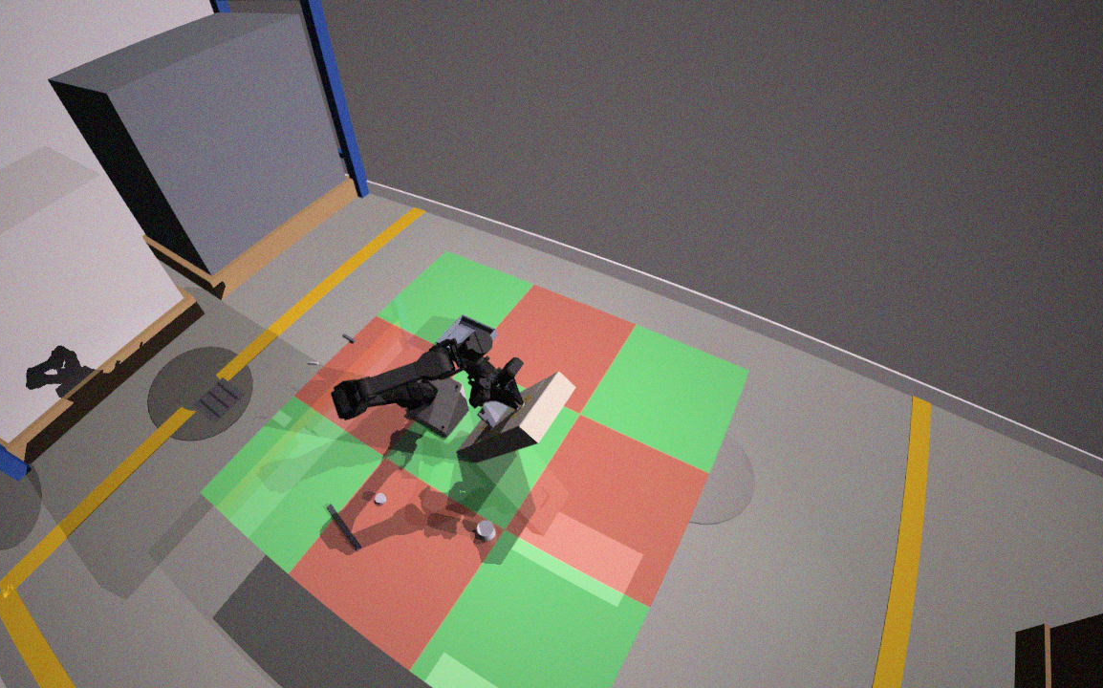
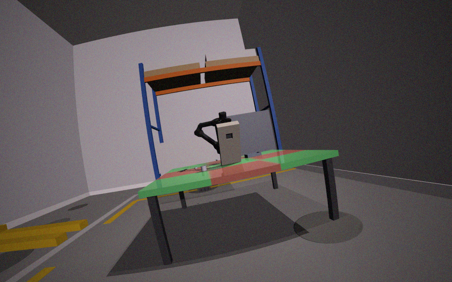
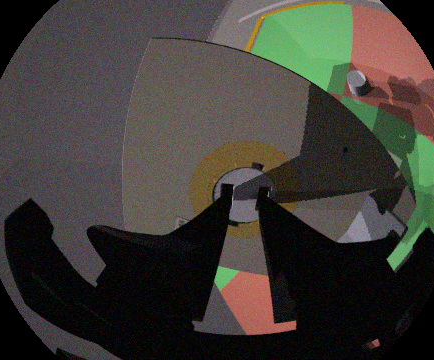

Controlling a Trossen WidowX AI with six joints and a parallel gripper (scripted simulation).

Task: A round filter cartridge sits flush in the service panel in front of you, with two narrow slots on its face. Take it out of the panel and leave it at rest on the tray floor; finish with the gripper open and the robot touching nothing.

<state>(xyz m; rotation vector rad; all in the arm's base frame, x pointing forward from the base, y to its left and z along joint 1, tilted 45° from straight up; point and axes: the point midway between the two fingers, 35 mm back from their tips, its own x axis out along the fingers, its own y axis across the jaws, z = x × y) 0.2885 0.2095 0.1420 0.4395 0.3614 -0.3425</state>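
The round filter cartridge is 1 cm ahead of my gripper tip and 1 cm below it. Also, from my gripper tip: grey tray 45 cm behind, 22 cm to the left, 26 cm below; beige service panel 3 cm behind, 8 cm below.
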